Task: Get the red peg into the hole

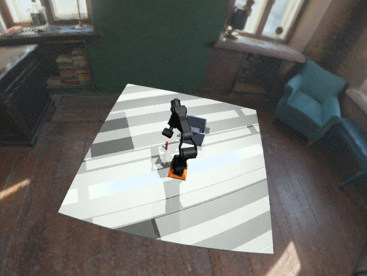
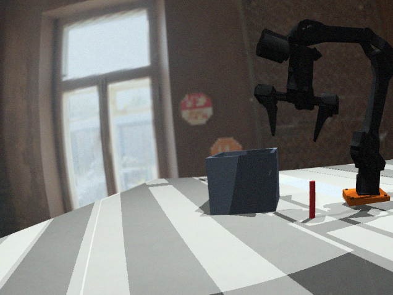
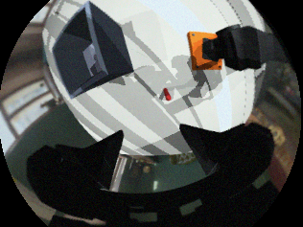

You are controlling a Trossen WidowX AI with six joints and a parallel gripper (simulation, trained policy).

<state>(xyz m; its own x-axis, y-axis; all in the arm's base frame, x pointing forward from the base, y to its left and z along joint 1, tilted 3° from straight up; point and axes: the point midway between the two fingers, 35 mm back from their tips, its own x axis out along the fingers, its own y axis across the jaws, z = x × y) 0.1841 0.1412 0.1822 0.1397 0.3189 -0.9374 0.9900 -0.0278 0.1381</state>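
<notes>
Right now the red peg is 40 mm behind my gripper tip, 10 mm to the right of it and 130 mm below it. From my gripper tip the other things lie so: plate: 160 mm ahead, 150 mm to the right, 130 mm below.
</notes>
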